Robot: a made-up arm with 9 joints.
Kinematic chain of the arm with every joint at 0, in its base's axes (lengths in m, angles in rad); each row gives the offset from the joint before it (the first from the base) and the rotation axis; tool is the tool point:
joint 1: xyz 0 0 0.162 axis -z
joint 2: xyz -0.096 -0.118 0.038 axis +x
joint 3: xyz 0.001 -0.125 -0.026 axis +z
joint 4: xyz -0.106 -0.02 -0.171 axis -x
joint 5: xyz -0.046 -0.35 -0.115 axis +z
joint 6: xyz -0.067 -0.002 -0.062 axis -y
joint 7: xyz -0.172 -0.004 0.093 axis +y
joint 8: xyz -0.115 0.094 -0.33 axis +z
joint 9: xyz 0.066 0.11 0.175 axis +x
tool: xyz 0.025 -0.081 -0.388
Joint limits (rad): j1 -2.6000..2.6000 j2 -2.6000..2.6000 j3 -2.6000..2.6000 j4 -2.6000..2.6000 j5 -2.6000..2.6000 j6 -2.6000..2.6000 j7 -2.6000..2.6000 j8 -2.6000..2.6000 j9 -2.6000..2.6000
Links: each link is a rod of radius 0.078 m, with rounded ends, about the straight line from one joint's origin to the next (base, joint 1, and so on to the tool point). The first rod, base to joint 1, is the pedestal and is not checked.
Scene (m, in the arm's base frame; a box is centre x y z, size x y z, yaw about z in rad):
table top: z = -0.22
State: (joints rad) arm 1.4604 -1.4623 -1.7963 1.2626 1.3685 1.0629 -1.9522 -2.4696 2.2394
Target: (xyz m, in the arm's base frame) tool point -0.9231 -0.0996 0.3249
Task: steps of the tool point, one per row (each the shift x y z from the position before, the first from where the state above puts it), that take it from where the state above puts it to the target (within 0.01 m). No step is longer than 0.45 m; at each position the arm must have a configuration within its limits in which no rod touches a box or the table.
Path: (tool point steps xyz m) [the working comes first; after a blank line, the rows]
Joints at the target: 0.4641 -1.2717 -1.6467 0.5249 1.6493 1.3613 -2.0354 -2.6000 2.5404
Straight joint move there: clear.

1: -0.3824 0.0910 0.0155
2: -0.3892 -0.1239 0.0036
3: -0.2815 -0.3109 -0.0147
4: -0.0928 -0.4134 -0.0361

